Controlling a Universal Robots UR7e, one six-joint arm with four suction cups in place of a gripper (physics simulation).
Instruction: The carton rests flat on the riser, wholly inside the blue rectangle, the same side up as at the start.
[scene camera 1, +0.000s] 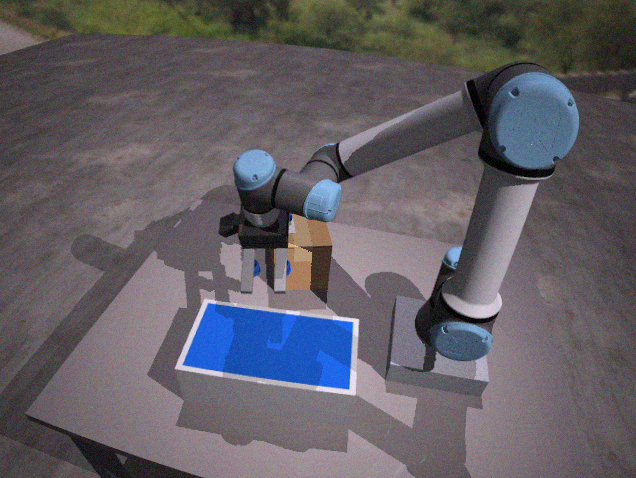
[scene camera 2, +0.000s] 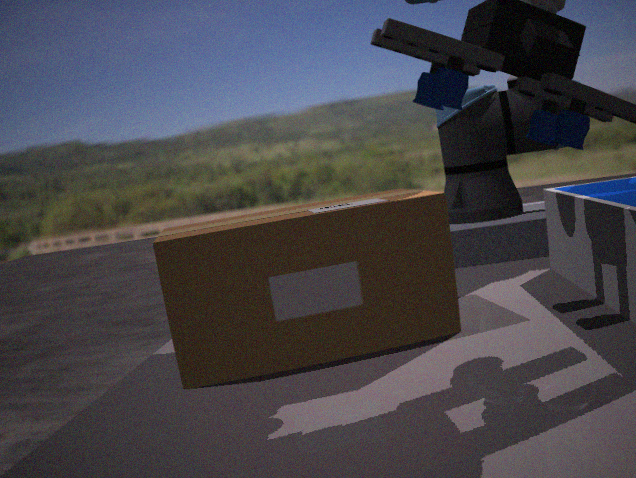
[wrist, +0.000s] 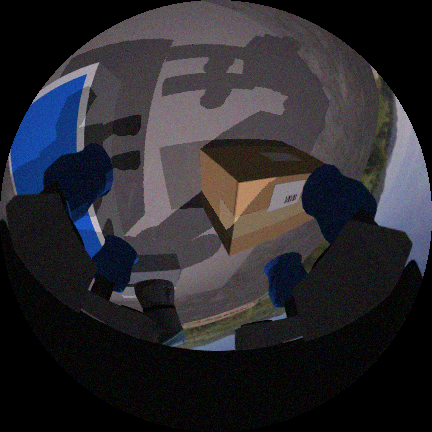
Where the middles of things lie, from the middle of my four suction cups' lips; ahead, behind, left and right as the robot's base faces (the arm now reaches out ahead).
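My suction cup is 150 mm above the brown carton (scene camera 2: 249, 295), 230 mm to the left of it and 60 mm past it.
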